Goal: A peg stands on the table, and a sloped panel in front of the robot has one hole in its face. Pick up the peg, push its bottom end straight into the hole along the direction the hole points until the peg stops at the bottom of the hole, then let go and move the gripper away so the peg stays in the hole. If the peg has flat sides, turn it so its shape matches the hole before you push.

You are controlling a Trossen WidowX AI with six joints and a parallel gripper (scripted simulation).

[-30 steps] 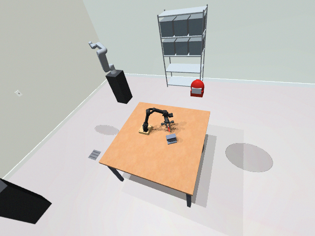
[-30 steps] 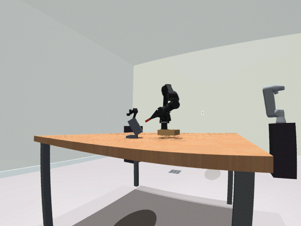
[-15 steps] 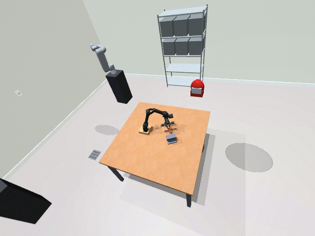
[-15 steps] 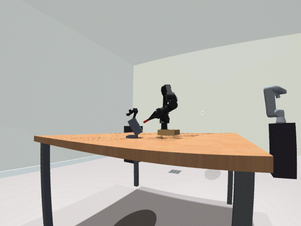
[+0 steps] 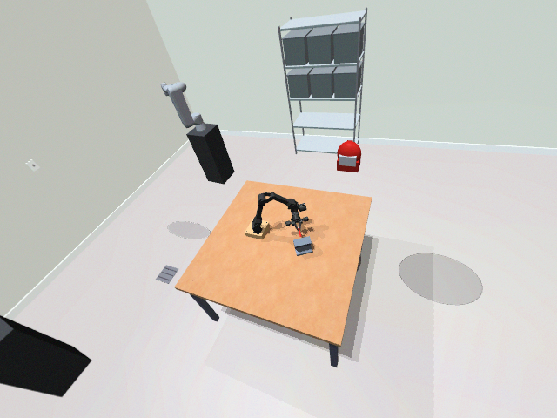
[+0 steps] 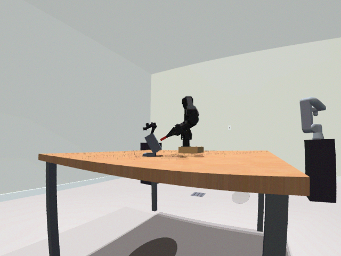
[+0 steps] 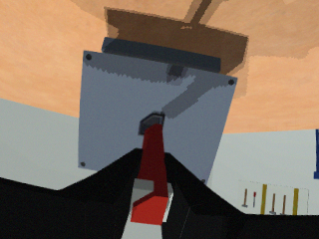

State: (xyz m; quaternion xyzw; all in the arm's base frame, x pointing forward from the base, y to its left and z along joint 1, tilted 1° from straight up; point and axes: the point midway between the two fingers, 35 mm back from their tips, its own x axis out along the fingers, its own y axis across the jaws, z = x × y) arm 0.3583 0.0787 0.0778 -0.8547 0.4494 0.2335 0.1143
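My gripper tip is now 40 mm short of the sloped panel, 60 mm to the left of it and 40 mm above it. From my gripper tip the other things lie so: red peg (10 mm behind, 10 mm to the left, 10 mm above).
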